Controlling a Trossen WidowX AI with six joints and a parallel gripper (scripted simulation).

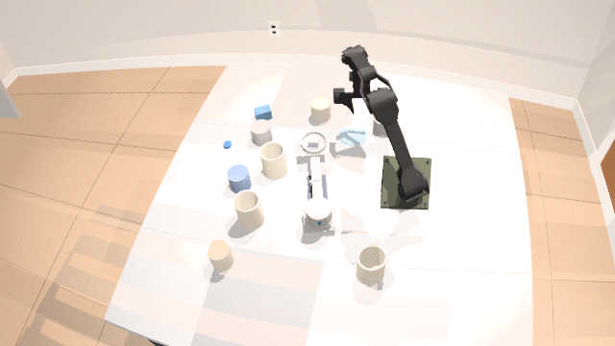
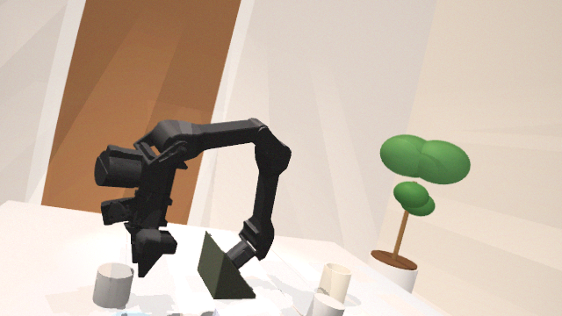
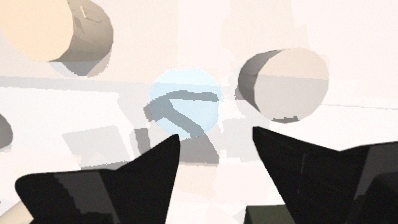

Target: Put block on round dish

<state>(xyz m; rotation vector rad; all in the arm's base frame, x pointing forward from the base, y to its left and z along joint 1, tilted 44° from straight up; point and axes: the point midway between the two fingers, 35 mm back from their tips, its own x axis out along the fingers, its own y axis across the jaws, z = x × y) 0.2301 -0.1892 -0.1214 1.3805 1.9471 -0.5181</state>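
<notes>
Right now the grey block is 120 mm ahead of my gripper tip, 150 mm to the left of it and 20 mm below it. Round my gripper tip: blue block (370 mm ahead, 80 mm below); balance beam (80 mm ahead, 270 mm to the left, 60 mm below); dish (30 mm ahead, 10 mm to the left, 100 mm below).
</notes>
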